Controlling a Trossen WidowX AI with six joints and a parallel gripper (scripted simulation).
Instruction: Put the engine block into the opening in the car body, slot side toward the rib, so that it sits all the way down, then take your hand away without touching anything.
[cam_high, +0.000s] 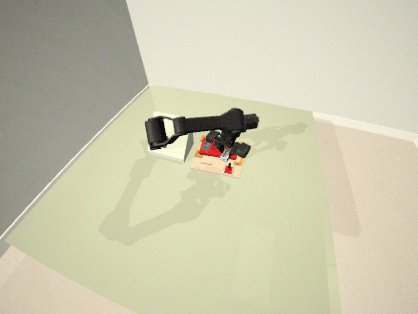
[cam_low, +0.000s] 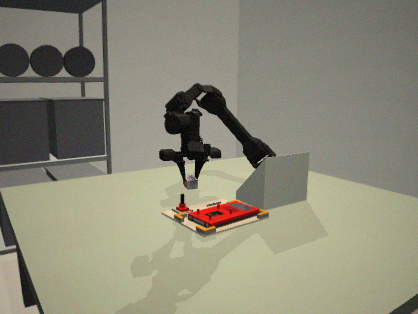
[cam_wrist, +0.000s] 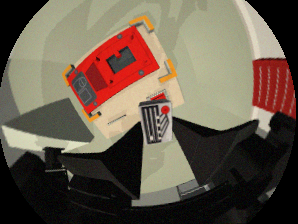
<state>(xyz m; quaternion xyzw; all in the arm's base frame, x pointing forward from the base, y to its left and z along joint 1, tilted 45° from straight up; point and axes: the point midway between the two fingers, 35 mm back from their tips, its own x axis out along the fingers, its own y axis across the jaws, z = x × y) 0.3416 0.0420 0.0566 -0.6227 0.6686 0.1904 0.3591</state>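
Now: the black upright peg 2 cm ahead of my gripper tip, 1 cm to the right of it and 7 cm below it. From my gripper tip the other things lie so: grey engine block: 1 cm below.
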